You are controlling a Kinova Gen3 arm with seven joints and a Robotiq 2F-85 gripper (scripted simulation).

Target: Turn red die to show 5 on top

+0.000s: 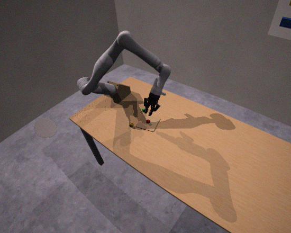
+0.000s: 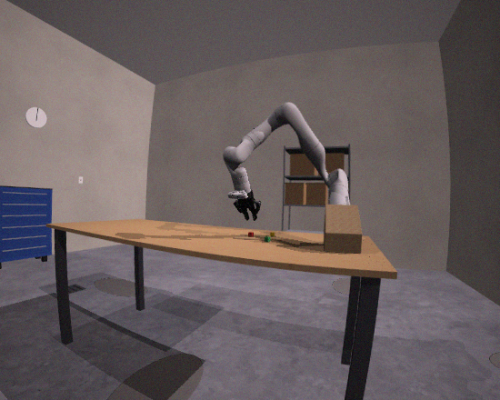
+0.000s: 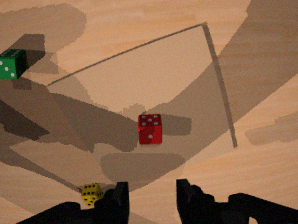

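Right now my hand is 10 mm to the left of the red die and 90 mm above it. The rest, counted from my hand: tan mat 10 mm to the right, 100 mm below; then yellow die 70 mm behind, 110 mm to the right, 90 mm below; then green die 110 mm behind, 60 mm to the left, 90 mm below.
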